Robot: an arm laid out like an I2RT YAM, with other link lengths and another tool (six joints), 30 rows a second.
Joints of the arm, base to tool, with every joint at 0 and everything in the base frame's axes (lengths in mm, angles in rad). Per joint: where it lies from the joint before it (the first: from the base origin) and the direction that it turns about. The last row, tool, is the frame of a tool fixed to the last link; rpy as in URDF.
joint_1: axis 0 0 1 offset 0 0 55.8
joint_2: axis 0 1 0 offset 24.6 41.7 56
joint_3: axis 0 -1 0 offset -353.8 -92.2 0
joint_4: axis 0 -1 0 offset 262.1 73.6 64.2
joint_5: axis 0 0 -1 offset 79.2 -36.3 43.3
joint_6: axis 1 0 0 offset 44.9 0 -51
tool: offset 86 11 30 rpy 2.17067 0.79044 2.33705
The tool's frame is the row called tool.
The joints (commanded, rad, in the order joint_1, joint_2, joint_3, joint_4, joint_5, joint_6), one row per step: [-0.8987 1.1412 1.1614 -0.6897 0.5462 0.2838]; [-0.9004 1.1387 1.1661 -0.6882 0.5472 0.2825]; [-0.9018 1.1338 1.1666 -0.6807 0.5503 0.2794]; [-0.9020 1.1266 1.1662 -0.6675 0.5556 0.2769]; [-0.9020 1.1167 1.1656 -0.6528 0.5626 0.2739]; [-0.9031 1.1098 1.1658 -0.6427 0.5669 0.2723]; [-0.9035 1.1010 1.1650 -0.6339 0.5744 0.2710]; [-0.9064 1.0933 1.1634 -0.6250 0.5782 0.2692]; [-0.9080 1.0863 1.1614 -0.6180 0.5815 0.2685]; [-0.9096 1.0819 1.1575 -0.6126 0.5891 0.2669]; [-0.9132 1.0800 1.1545 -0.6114 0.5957 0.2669]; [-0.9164 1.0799 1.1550 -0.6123 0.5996 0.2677]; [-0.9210 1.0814 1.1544 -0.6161 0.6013 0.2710]
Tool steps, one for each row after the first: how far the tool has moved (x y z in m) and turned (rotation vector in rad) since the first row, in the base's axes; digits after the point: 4 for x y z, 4 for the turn. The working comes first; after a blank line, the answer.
Tool pose at each row, in the base's axes (x y z in m, rotation vector in rad; the steps are taken from these numbers as rounded here): [0.1270 -0.2870 0.4026 2.1010 1.4310 -0.1180]; [0.1261 -0.2869 0.4056 2.0957 1.4244 -0.1196]; [0.1250 -0.2866 0.4085 2.0873 1.4160 -0.1242]; [0.1238 -0.2861 0.4128 2.0737 1.4021 -0.1293]; [0.1220 -0.2849 0.4180 2.0574 1.3852 -0.1359]; [0.1205 -0.2842 0.4218 2.0465 1.3718 -0.1398]; [0.1182 -0.2828 0.4257 2.0366 1.3568 -0.1465]; [0.1159 -0.2819 0.4287 2.0285 1.3435 -0.1511]; [0.1141 -0.2808 0.4311 2.0216 1.3326 -0.1541]; [0.1121 -0.2804 0.4317 2.0211 1.3235 -0.1629]; [0.1100 -0.2805 0.4314 2.0261 1.3152 -0.1712]; [0.1085 -0.2809 0.4316 2.0302 1.3087 -0.1760]; [0.1070 -0.2816 0.4304 2.0389 1.3034 -0.1783]

[-0.0009 0.0001 0.0030 -0.0072 -0.0038 -0.0018]; [-0.0020 0.0004 0.0059 -0.0185 -0.0077 -0.0041]; [-0.0032 0.0009 0.0102 -0.0362 -0.0155 -0.0073]; [-0.0050 0.0021 0.0154 -0.0576 -0.0246 -0.0115]; [-0.0065 0.0028 0.0192 -0.0726 -0.0319 -0.0155]; [-0.0088 0.0042 0.0231 -0.0884 -0.0379 -0.0215]; [-0.0111 0.0051 0.0261 -0.1015 -0.0438 -0.0268]; [-0.0129 0.0062 0.0285 -0.1121 -0.0492 -0.0310]; [-0.0149 0.0066 0.0291 -0.1193 -0.0479 -0.0382]; [-0.0170 0.0065 0.0288 -0.1217 -0.0448 -0.0472]; [-0.0185 0.0061 0.0290 -0.1228 -0.0434 -0.0540]; [-0.0200 0.0054 0.0278 -0.1190 -0.0415 -0.0615]
